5 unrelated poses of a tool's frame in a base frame.
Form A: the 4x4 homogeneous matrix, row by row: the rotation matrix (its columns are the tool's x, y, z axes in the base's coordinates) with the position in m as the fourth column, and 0 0 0 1 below. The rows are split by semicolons.
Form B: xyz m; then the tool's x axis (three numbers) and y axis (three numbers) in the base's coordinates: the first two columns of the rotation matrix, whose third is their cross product. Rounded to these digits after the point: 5 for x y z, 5 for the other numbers.
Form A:
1: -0.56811 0.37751 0.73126 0.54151; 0.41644 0.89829 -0.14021 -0.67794; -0.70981 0.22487 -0.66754 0.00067; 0 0 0 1
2: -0.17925 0.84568 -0.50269 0.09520; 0.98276 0.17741 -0.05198 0.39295; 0.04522 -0.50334 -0.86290 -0.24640; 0 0 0 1
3: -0.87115 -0.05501 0.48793 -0.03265; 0.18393 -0.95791 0.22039 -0.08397; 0.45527 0.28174 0.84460 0.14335; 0 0 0 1
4: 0.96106 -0.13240 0.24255 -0.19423; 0.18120 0.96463 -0.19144 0.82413; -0.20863 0.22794 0.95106 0.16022; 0 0 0 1
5: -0.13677 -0.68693 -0.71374 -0.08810; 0.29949 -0.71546 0.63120 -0.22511; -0.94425 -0.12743 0.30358 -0.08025; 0 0 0 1
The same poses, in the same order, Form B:
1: 0.54151 -0.67794 0.00067 -0.56811 0.41644 -0.70981 0.37751 0.89829 0.22487
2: 0.09520 0.39295 -0.24640 -0.17925 0.98276 0.04522 0.84568 0.17741 -0.50334
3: -0.03265 -0.08397 0.14335 -0.87115 0.18393 0.45527 -0.05501 -0.95791 0.28174
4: -0.19423 0.82413 0.16022 0.96106 0.18120 -0.20863 -0.13240 0.96463 0.22794
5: -0.08810 -0.22511 -0.08025 -0.13677 0.29949 -0.94425 -0.68693 -0.71546 -0.12743
